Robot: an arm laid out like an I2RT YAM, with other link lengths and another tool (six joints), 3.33 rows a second.
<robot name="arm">
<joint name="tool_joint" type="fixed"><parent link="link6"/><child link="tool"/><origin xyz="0.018 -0.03 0.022" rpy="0.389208 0 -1.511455"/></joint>
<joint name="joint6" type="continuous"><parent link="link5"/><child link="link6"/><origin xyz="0.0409 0 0.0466" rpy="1.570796 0 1.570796"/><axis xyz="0 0 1"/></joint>
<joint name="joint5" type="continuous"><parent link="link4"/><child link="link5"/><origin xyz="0.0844 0.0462 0.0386" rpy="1.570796 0 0"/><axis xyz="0 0 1"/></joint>
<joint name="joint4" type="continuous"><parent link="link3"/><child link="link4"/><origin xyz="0.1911 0.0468 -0.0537" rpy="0 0 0"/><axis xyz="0 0 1"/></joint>
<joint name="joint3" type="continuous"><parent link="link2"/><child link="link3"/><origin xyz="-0.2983 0 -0.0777" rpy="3.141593 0 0"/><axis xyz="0 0 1"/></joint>
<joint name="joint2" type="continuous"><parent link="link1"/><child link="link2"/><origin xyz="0.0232 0.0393 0.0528" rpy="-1.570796 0 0"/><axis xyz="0 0 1"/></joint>
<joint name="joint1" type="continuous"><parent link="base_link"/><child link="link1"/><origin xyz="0 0 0.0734" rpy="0 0 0"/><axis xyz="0 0 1"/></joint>
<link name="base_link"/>
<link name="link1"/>
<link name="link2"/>
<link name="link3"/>
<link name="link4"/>
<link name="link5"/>
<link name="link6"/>
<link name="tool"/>
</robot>
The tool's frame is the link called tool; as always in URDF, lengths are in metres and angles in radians. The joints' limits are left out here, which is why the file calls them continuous.
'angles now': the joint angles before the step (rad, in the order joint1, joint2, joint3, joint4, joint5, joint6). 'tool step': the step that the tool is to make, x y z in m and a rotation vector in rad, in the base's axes. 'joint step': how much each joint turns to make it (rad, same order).
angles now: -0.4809 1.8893 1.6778 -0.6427 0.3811 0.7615
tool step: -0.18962 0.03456 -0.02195 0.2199 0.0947 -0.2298
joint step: -0.2648 -0.4614 -0.5119 -0.1678 -0.1218 0.0459
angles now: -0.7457 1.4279 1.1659 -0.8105 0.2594 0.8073
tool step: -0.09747 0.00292 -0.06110 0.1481 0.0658 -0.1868
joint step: -0.3635 -0.0717 -0.3087 0.1088 -0.1069 -0.1473
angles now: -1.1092 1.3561 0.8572 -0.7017 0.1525 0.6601
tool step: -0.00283 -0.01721 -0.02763 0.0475 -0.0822 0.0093
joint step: -0.0784 0.0908 -0.0607 0.1463 -0.1197 -0.0480
